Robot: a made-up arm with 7 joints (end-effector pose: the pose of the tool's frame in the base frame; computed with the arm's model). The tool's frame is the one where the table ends.
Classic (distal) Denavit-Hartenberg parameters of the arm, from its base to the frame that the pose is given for. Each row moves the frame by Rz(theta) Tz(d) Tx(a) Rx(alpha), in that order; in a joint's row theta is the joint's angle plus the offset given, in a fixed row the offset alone. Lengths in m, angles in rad.
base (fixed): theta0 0  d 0  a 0  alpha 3.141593
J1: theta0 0  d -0.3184  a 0  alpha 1.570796
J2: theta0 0  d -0.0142  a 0  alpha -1.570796
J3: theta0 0  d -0.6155  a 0  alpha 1.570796
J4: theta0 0  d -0.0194  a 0  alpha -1.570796
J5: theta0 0  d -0.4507  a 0  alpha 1.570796
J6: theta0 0  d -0.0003  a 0  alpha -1.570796
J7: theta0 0  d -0.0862  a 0  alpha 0
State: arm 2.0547 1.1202 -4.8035 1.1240 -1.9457 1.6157 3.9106
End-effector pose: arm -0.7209 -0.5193 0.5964 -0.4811 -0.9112 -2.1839
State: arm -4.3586 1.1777 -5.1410 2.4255 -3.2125 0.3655 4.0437
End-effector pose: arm -0.4321 -0.1270 0.2835 1.1421 0.1184 1.3612
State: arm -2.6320 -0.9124 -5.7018 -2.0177 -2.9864 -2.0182 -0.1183
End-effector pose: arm 0.4507 -0.4612 0.3462 2.4791 -1.1154 -1.4650
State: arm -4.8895 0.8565 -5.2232 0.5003 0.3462 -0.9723 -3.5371
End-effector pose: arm -0.0117 -0.8969 0.9600 -1.8561 -1.0906 0.3202
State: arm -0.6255 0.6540 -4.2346 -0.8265 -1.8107 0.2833 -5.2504
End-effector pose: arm 0.4028 0.7050 0.9775 1.6403 -0.4255 -0.1702
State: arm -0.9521 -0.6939 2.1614 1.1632 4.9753 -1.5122 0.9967
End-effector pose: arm -0.2003 -0.7940 0.7457 -0.5390 1.1567 -0.2286
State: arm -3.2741 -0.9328 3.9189 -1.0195 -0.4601 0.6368 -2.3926
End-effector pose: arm 0.5223 0.3825 1.1087 -1.0249 -2.3320 1.1700
